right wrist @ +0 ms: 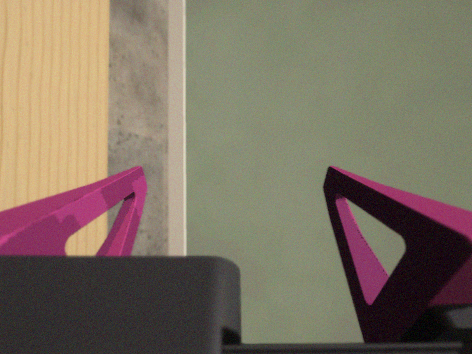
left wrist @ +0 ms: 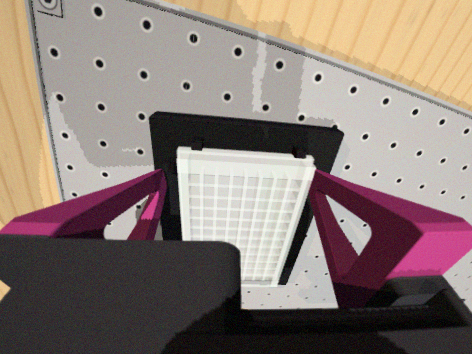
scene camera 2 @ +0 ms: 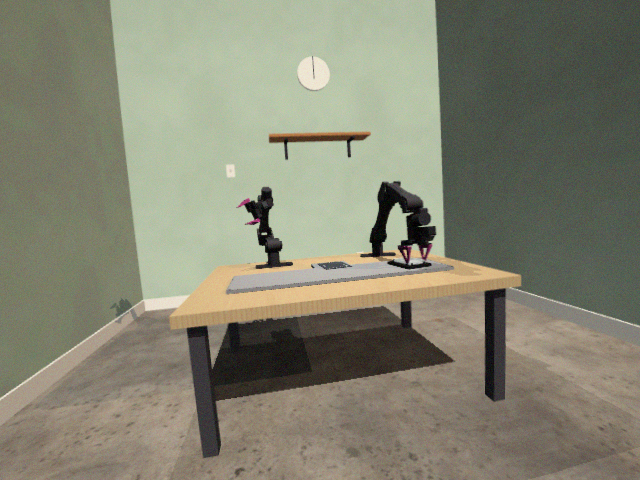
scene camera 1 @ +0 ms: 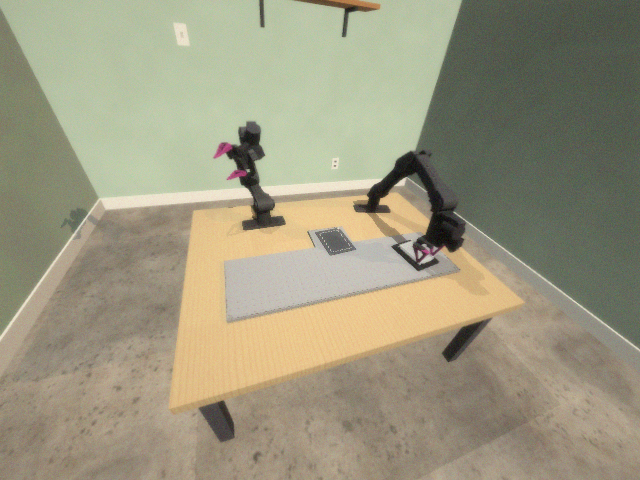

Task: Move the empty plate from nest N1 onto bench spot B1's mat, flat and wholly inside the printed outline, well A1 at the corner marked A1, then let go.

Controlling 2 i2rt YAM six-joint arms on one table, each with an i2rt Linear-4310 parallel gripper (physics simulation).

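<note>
My left gripper open, touches a well plate. My right gripper open, holds nothing. A black pad here too.
</note>
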